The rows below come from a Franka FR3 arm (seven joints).
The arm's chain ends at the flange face. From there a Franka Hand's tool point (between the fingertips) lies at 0.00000 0.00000 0.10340 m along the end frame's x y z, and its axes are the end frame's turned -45 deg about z.
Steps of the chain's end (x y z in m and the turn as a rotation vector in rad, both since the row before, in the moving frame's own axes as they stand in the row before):
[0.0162, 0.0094, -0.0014, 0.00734, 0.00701, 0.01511]
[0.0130, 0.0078, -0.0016, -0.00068, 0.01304, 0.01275]
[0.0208, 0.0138, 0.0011, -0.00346, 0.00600, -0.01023]
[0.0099, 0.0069, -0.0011, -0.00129, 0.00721, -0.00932]
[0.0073, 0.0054, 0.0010, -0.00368, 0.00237, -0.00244]
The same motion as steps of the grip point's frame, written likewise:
[0.0059, 0.0181, -0.0014, 0.00023, 0.01015, 0.01511]
[0.0046, 0.0157, -0.0016, -0.00970, 0.00874, 0.01275]
[0.0051, 0.0252, 0.0011, -0.00669, 0.00180, -0.01023]
[0.0026, 0.0125, -0.0011, -0.00601, 0.00419, -0.00932]
[0.0012, 0.0094, 0.0010, -0.00428, -0.00093, -0.00244]

